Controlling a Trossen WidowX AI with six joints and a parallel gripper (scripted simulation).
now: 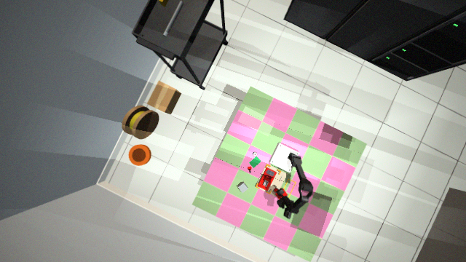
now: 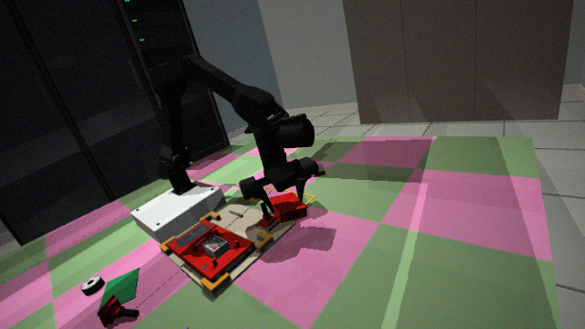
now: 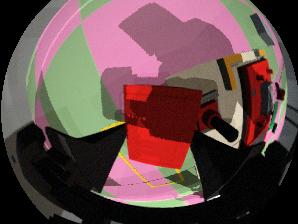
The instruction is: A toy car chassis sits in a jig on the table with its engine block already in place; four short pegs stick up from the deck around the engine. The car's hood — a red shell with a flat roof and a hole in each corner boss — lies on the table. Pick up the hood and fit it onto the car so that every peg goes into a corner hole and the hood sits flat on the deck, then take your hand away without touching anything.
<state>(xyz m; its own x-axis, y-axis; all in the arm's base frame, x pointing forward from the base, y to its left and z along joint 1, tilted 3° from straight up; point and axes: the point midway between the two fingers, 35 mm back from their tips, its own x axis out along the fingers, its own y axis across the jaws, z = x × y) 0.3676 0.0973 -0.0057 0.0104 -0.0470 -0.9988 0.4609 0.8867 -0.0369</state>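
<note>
Right now the grey engine block is 30 mm behind my gripper tip, 190 mm to the right of it and 10 mm above it. Also, from my gripper tip: red hood right at my gripper tip; green patch 160 mm behind, 370 mm to the right, 20 mm below; jig 70 mm behind, 160 mm to the right.
</note>
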